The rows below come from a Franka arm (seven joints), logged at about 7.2 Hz.
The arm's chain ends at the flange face. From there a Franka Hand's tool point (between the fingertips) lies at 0.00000 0.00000 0.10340 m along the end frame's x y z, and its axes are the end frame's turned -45 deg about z.
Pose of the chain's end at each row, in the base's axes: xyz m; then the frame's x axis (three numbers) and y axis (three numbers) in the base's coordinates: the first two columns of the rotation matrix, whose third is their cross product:
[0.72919 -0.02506 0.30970 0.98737 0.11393 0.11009 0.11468 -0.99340 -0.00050]
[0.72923 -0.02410 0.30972 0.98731 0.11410 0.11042 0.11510 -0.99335 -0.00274]
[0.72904 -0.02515 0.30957 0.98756 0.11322 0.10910 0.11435 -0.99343 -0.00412]
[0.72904 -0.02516 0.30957 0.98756 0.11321 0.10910 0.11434 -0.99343 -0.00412]
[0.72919 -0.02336 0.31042 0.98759 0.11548 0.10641 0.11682 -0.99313 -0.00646]
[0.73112 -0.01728 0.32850 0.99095 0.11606 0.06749 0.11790 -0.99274 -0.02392]
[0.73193 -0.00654 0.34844 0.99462 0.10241 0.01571 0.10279 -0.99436 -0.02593]
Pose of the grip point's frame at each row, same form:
[0.74049 -0.02370 0.20693 0.61709 0.78300 0.07820 0.77927 -0.62188 0.07749]
[0.74054 -0.02251 0.20695 0.61675 0.78309 0.08002 0.77952 -0.62172 0.07614]
[0.74020 -0.02344 0.20679 0.61745 0.78252 0.08006 0.77917 -0.62240 0.07423]
[0.74020 -0.02345 0.20679 0.61746 0.78251 0.08006 0.77916 -0.62241 0.07423]
[0.74004 -0.02141 0.20761 0.61573 0.78391 0.07981 0.78094 -0.62059 0.07068]
[0.73776 -0.01401 0.22536 0.61734 0.78404 0.06464 0.78408 -0.61991 0.03081]
[0.73327 -0.00371 0.24509 0.63062 0.77553 0.02944 0.77599 -0.63070 -0.00723]

